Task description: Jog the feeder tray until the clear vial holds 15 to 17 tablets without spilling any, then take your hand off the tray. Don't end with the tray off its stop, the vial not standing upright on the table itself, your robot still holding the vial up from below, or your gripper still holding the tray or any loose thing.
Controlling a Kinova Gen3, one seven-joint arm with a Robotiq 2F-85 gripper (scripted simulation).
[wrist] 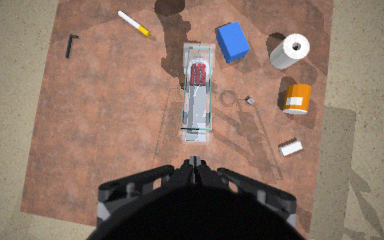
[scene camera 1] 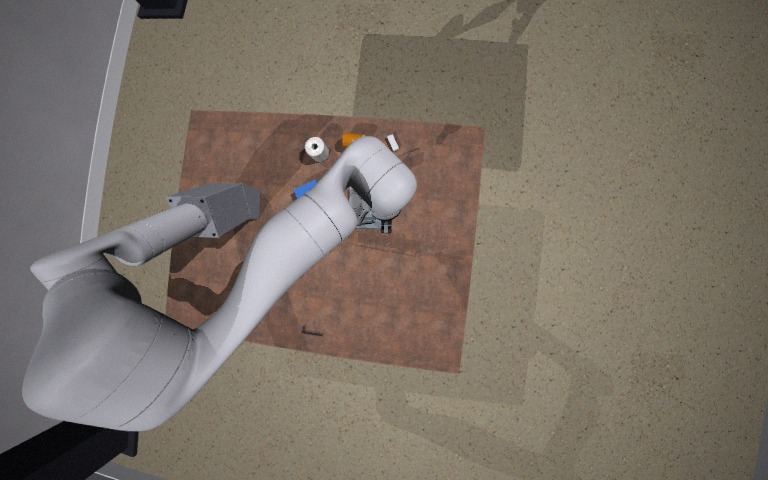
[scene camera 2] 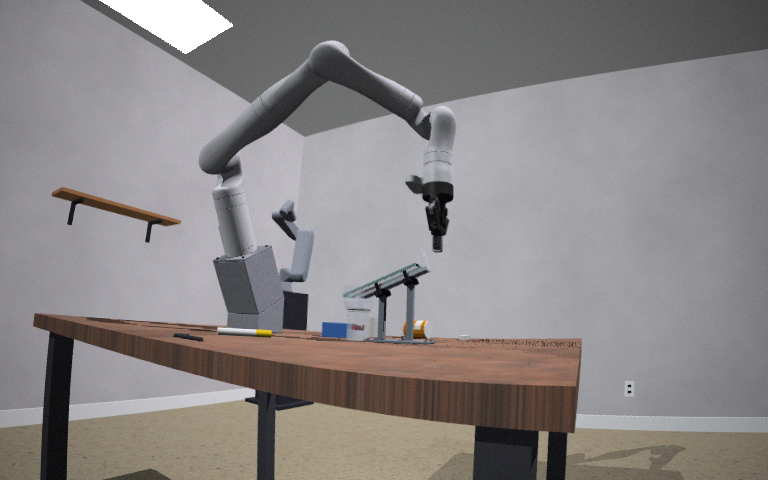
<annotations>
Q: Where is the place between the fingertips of my gripper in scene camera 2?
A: At 437, 251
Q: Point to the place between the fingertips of my gripper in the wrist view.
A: At 194, 163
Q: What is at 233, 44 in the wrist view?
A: A blue box.
</annotations>
